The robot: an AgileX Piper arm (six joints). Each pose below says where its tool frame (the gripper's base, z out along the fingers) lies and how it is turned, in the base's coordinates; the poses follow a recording.
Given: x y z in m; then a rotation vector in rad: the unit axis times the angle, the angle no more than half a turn.
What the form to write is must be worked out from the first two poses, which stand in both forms.
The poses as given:
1: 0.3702, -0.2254, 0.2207, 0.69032, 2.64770, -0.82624
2: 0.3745, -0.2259, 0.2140, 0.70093, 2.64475, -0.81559
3: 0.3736, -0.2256, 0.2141, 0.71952, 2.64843, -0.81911
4: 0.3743, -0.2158, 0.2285, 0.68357, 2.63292, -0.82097
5: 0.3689, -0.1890, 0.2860, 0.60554, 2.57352, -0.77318
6: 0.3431, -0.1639, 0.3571, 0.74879, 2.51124, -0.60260
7: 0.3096, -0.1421, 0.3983, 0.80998, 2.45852, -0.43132
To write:
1:
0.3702, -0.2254, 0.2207
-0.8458, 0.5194, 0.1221
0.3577, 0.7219, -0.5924
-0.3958, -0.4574, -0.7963

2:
0.3745, -0.2259, 0.2140
-0.8411, 0.5263, 0.1244
0.3648, 0.7220, -0.5879
-0.3992, -0.4491, -0.7993

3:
0.3736, -0.2256, 0.2141
-0.8379, 0.5341, 0.1124
0.3774, 0.7157, -0.5876
-0.3943, -0.4500, -0.8013

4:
0.3743, -0.2158, 0.2285
-0.8421, 0.5213, 0.1381
0.3504, 0.7236, -0.5946
-0.4099, -0.4524, -0.7920

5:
0.3689, -0.1890, 0.2860
-0.8329, 0.5015, 0.2338
0.2896, 0.7552, -0.5881
-0.4715, -0.4221, -0.7743

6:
0.3431, -0.1639, 0.3571
-0.7520, 0.5920, 0.2900
0.3959, 0.7573, -0.5193
-0.5270, -0.2757, -0.8039

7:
0.3096, -0.1421, 0.3983
-0.6910, 0.6218, 0.3686
0.4592, 0.7714, -0.4405
-0.5582, -0.1351, -0.8186

